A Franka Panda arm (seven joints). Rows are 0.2 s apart.
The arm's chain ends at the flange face. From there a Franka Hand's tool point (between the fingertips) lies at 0.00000 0.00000 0.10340 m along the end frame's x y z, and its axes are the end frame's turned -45 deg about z.
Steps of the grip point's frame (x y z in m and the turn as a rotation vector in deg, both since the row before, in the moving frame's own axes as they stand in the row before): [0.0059, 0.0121, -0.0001, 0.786, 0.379, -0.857]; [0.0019, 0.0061, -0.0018, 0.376, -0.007, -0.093]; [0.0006, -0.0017, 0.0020, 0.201, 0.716, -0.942]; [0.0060, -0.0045, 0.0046, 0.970, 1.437, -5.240]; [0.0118, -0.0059, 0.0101, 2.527, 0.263, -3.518]
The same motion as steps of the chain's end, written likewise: [0.0133, 0.0059, -0.0001, 0.824, -0.288, -0.857]; [0.0061, 0.0034, -0.0018, 0.261, -0.271, -0.093]; [-0.0014, -0.0005, 0.0020, 0.648, 0.364, -0.942]; [0.0006, -0.0043, 0.0046, 1.702, 0.330, -5.240]; [0.0072, -0.0090, 0.0102, 1.973, -1.601, -3.518]
